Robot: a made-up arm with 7 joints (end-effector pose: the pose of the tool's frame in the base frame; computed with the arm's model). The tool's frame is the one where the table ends. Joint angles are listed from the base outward.
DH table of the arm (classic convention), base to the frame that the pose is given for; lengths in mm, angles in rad. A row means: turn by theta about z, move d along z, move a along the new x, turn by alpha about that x. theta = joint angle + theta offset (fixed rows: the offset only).
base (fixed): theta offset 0, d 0, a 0, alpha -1.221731
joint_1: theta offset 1.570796, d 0, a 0, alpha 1.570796
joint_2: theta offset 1.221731, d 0, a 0, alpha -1.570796
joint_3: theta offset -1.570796, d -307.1, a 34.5, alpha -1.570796
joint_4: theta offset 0, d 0, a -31.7, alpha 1.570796
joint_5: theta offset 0, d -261.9, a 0, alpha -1.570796
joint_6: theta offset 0, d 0, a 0, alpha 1.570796
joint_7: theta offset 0, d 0, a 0, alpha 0
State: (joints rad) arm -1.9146 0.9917 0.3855 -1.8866 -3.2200 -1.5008 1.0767
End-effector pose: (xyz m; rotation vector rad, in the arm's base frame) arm 0.0390 0.1236 0.3670 2.2585 -0.8431 -0.3653
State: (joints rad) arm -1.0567 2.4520 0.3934 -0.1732 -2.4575 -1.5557 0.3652
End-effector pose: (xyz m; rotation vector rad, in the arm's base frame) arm -0.2440 0.3885 0.3427 1.0900 0.0486 -0.8628
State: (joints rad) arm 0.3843 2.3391 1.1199 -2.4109 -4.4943 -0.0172 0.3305
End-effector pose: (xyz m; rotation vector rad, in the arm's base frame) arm 0.1862 -0.0307 0.1907 -0.6189 -1.3722 -1.2853
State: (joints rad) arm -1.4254 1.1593 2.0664 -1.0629 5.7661 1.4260 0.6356
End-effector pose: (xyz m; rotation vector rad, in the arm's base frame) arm 0.1418 0.5038 0.0344 -1.2855 -1.0214 2.1857
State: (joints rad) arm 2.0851 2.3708 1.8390 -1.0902 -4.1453 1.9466 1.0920
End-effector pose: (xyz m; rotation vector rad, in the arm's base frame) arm 0.3965 0.3367 -0.0342 0.0023 0.7334 1.1583
